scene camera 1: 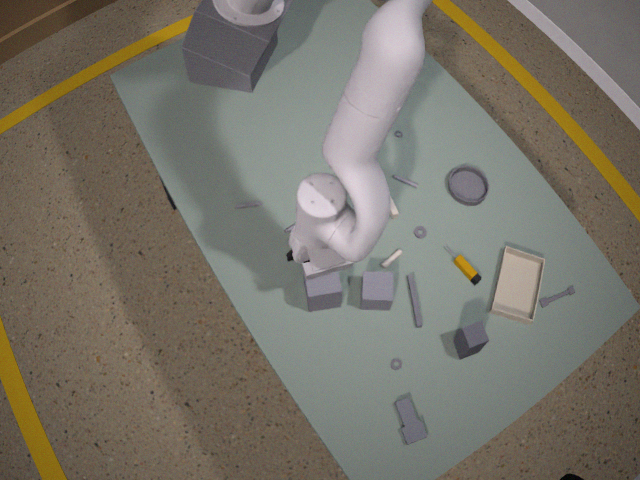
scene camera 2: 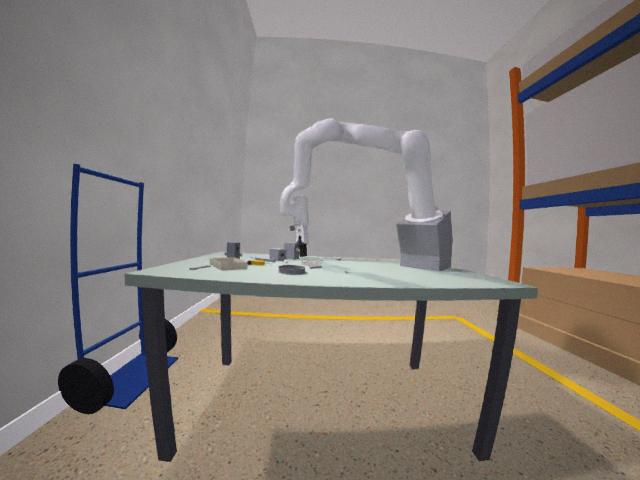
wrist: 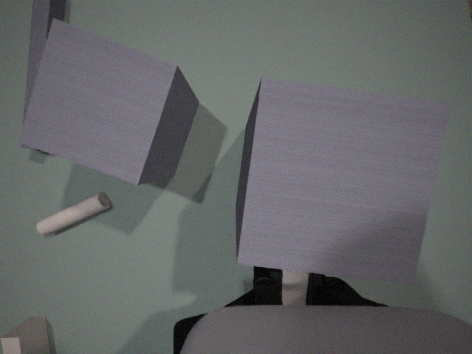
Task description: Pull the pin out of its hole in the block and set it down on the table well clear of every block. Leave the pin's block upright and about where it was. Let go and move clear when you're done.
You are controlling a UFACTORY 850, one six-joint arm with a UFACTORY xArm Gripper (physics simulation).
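Note:
The pin's grey block (scene camera 1: 323, 297) (scene camera 2: 290, 251) (wrist: 345, 180) stands upright on the table. A pale pin (wrist: 294, 295) sticks out from under the near edge of its top in the wrist view; the hole itself is hidden. My gripper (wrist: 280, 267) (scene camera 2: 300, 253) is shut on this pin, with black fingers on both sides of it, close beside the block. In scene camera 1 the arm hides the pin and most of the fingers. A second grey block (scene camera 1: 377, 290) (scene camera 2: 277, 253) (wrist: 100, 102) stands beside the first, with a gap between them.
A loose round pale peg (scene camera 1: 391, 257) (wrist: 72, 215) lies near the second block. A pale bar (scene camera 1: 394, 208) (wrist: 37, 332), a grey bar (scene camera 1: 414, 300), a washer (scene camera 1: 420, 231), a yellow screwdriver (scene camera 1: 466, 268), a beige tray (scene camera 1: 496, 284), a round dish (scene camera 1: 467, 185) and another block (scene camera 1: 471, 339) are on the table.

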